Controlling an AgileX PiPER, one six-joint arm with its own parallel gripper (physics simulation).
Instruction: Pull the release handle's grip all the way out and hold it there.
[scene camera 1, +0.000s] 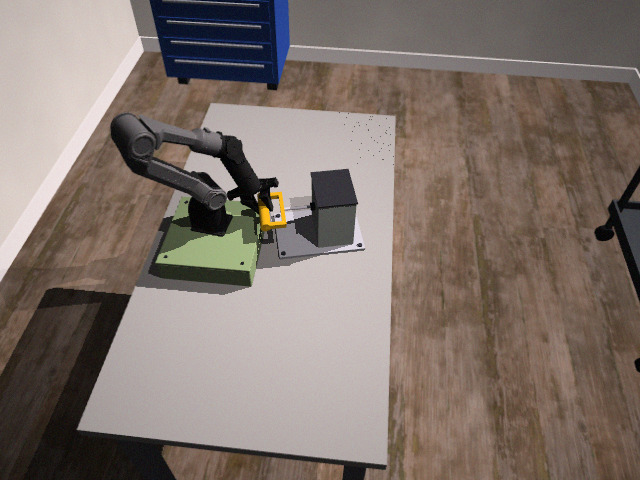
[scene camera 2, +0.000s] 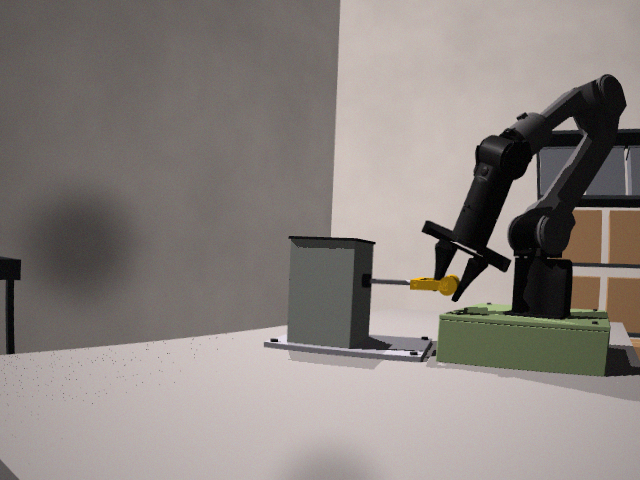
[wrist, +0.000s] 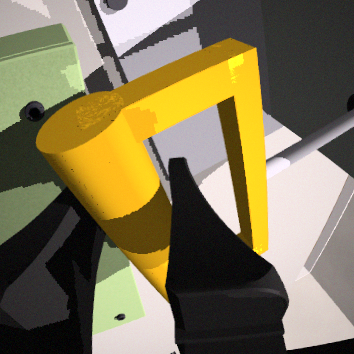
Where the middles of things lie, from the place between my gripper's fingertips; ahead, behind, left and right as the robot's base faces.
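Labels:
Pale base plate (scene camera 2: 410, 349): from my hand, 140 mm ahead, 40 mm to the left, 90 mm below.

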